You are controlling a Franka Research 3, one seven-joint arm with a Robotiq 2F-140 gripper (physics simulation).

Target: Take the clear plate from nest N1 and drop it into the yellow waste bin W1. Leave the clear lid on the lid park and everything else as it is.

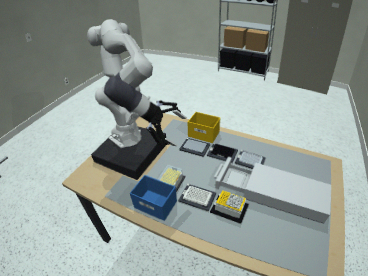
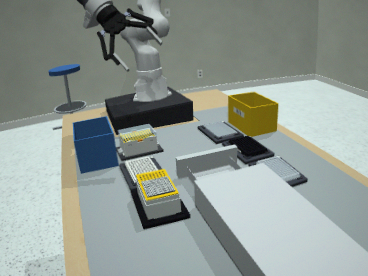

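Observation:
My gripper [image 1: 179, 131] [image 2: 144, 55] is open and empty, raised near the robot's base, apart from the plates. A clear plate with a grid of wells [image 1: 250, 158] [image 2: 279, 168] sits on a dark nest, the farthest of three from the yellow bin. A smooth clear piece that looks like the lid [image 1: 195, 145] [image 2: 221, 129] lies flat on the dark holder nearest the yellow bin. The yellow waste bin [image 1: 203, 131] [image 2: 260, 118] stands upright at the table's far side; its inside bottom is hidden. Nest labels are not readable.
A black plate [image 1: 223, 151] [image 2: 252, 145] sits between the two clear pieces. A long white device [image 1: 290, 190] [image 2: 280, 215] has an upright front panel [image 2: 207, 159]. A blue bin [image 1: 153, 199] [image 2: 95, 147], tip boxes [image 1: 230, 202] [image 2: 138, 141] and a white plate [image 1: 198, 195] stand opposite.

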